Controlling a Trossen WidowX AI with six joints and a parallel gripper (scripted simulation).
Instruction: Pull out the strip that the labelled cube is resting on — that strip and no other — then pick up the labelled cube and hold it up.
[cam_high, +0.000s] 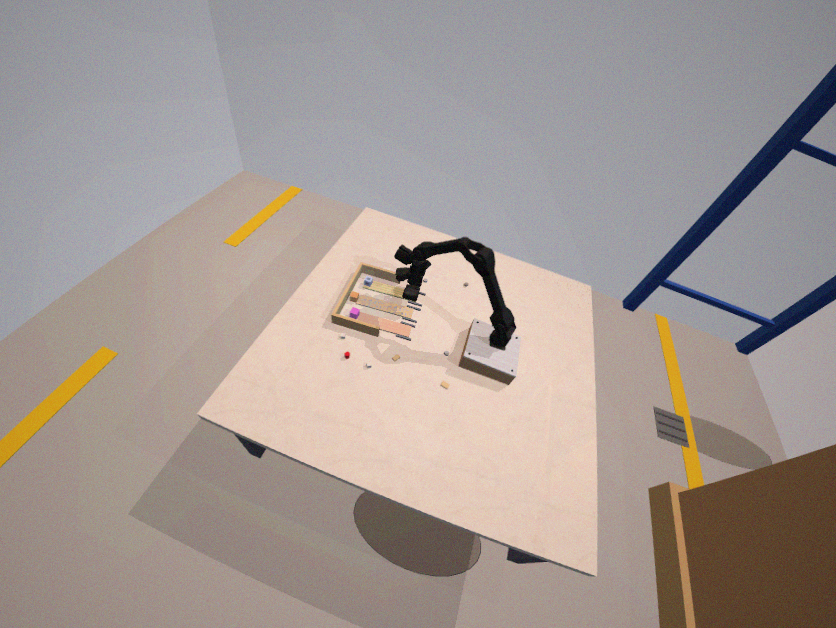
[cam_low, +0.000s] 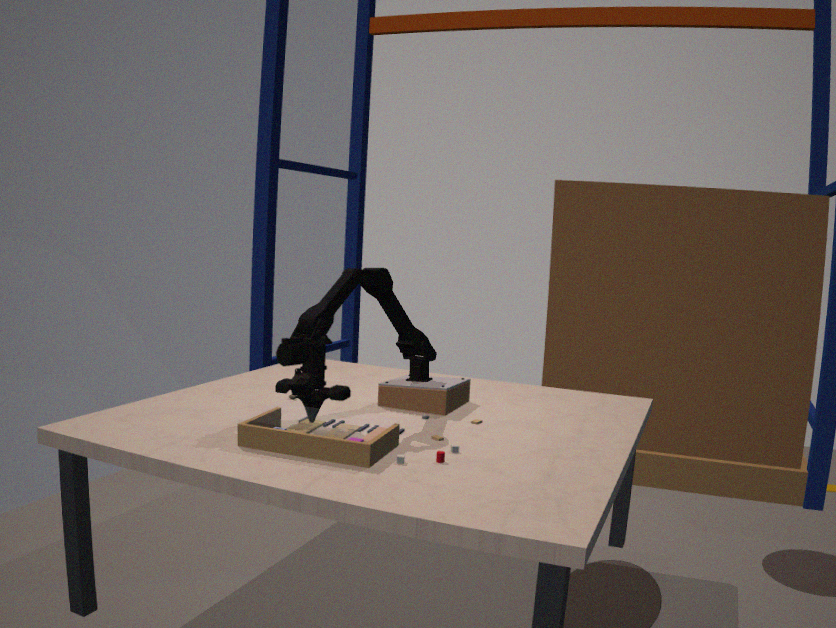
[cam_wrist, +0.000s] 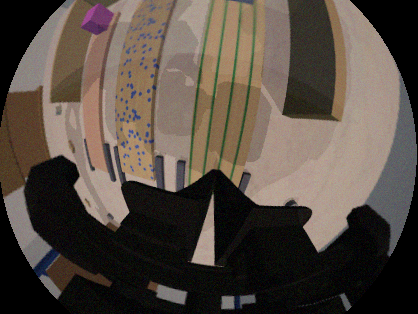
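Now: gripper tip 200 mm short of the labelled cube and 20 mm below it. The rest, counted from my gripper tip: small red cylinder (380 mm to the left, 150 mm ahead, 10 mm above).
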